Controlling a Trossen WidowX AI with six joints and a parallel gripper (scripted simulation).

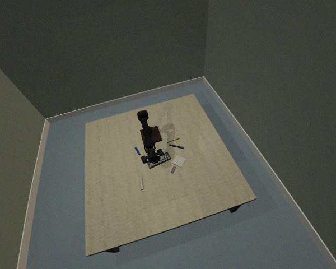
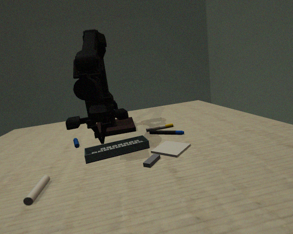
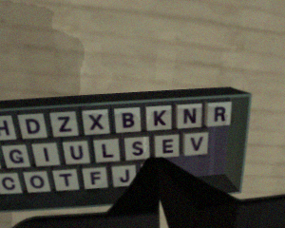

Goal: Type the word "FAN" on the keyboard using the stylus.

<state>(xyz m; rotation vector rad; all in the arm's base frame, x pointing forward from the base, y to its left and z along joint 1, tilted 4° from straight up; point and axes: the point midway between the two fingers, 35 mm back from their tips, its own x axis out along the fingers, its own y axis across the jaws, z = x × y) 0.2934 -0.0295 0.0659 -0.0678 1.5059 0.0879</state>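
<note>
Now: the blue stylus 21 cm behind my gripper tip, 12 cm to the right of it and 3 cm below it. Also, from my gripper tip: grey block: 13 cm ahead, 13 cm to the left, 3 cm below; white cylinder: 15 cm ahead, 16 cm to the right, 3 cm below; white pad: 6 cm ahead, 21 cm to the left, 4 cm below.
</note>
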